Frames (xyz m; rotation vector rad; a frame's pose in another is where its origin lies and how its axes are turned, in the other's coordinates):
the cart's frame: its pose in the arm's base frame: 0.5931 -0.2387 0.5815 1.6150 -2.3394 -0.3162
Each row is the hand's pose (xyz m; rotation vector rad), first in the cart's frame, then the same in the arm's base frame.
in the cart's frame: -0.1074 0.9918 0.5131 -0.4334 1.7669 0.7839
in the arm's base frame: -0.4178 0.2204 0.4209 0.2013 -1.0743 0.5436
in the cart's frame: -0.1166 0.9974 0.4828 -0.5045 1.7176 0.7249
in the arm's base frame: -0.4090 0.2304 0.4502 0.2507 -1.0776 0.4588
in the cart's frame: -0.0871 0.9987 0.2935 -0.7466 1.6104 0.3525
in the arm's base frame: -0.3539 0.1993 0.6311 0.5315 -0.9523 0.1733
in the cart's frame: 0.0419 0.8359 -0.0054 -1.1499 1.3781 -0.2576
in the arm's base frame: -0.1503 0.0153 0.8702 0.9111 -0.6306 -0.3236
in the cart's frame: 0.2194 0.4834 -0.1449 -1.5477 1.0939 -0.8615
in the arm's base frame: 0.1472 -0.2774 0.9017 1.1580 -0.1654 -0.8093
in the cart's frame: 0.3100 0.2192 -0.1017 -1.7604 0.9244 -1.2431
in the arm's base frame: 0.3329 -0.4541 0.7824 1.2457 0.1923 -1.0503
